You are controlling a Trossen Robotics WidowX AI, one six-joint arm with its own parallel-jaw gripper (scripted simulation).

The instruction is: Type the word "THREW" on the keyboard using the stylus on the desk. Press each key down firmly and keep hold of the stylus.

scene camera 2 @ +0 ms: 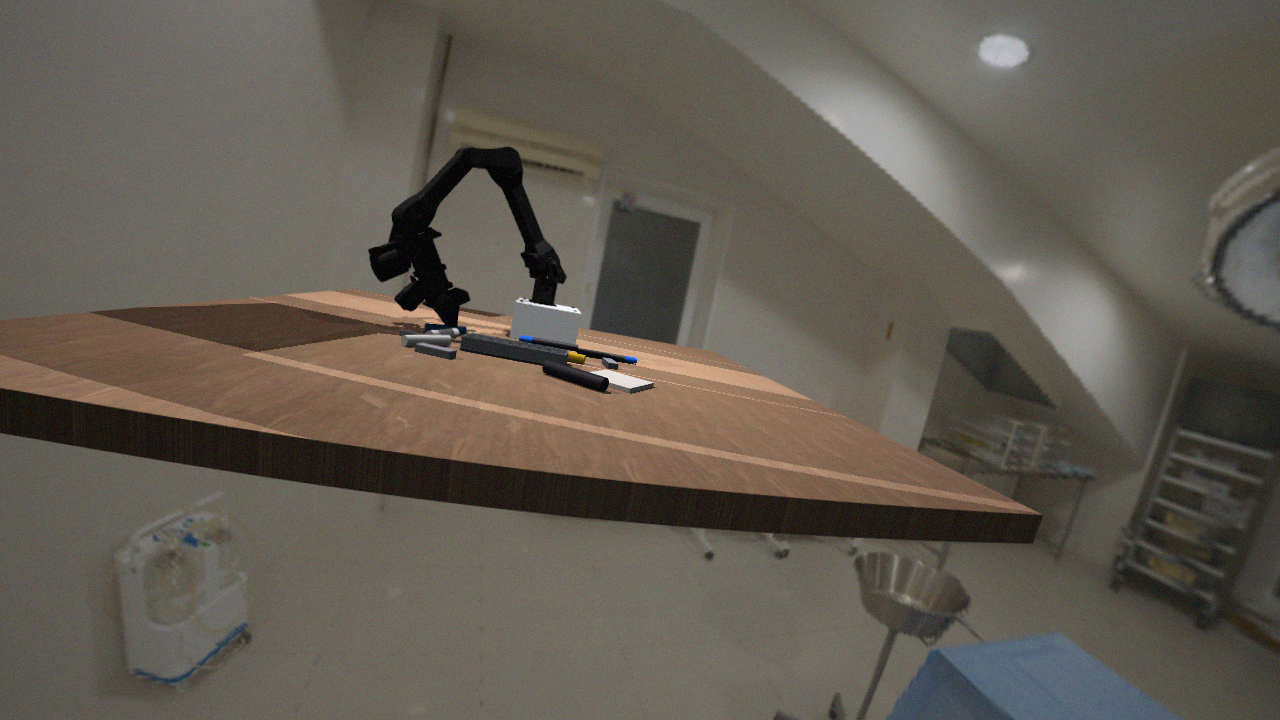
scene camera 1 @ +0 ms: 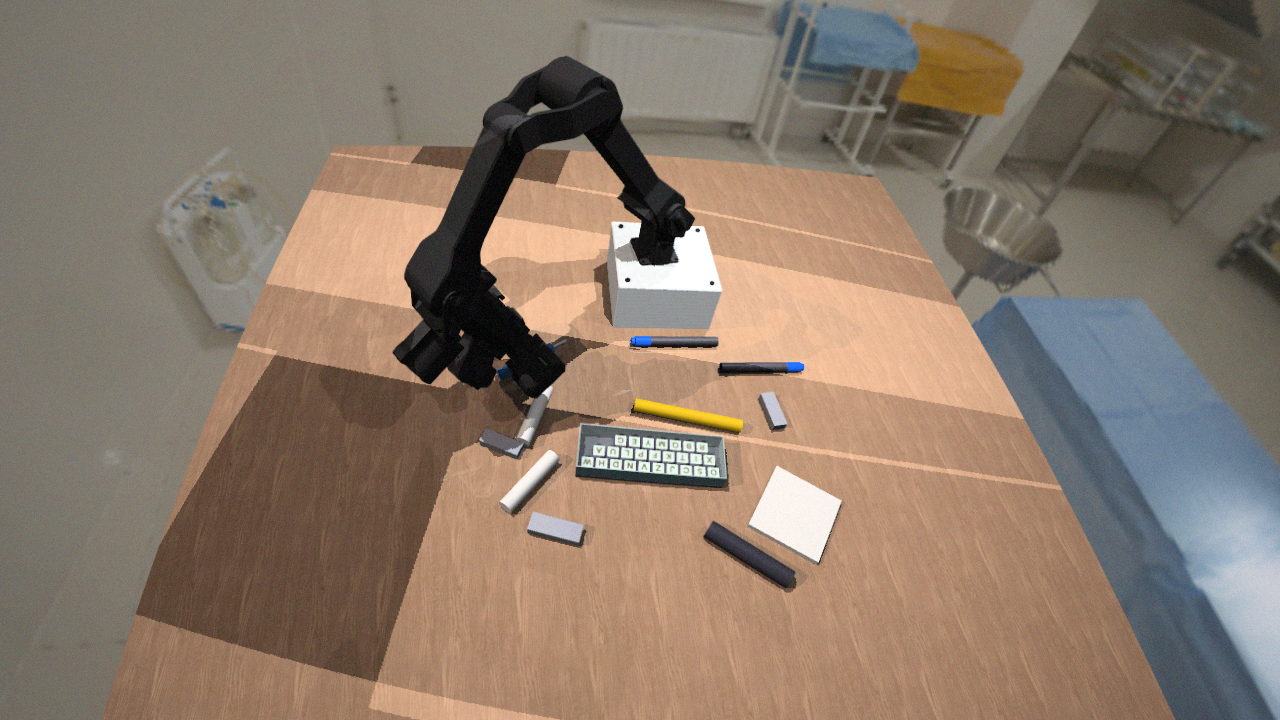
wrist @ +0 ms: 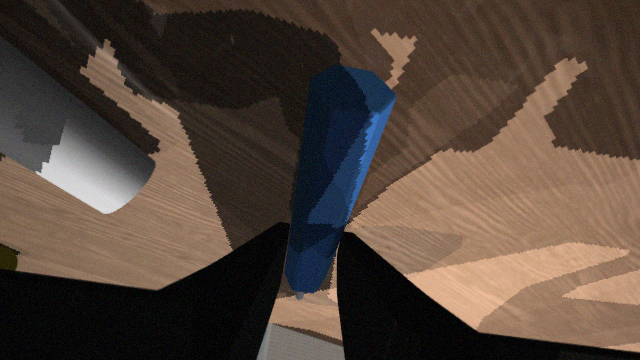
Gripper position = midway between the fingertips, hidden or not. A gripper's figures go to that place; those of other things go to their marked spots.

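My gripper [scene camera 1: 535, 356] is 840 mm from the lens. There is a yellow pen [scene camera 1: 643, 406] at 790 mm from the lens, while a white pad [scene camera 1: 792, 512] sits 780 mm from the lens. And I see a dark cylinder [scene camera 1: 767, 565], which is 720 mm from the lens.
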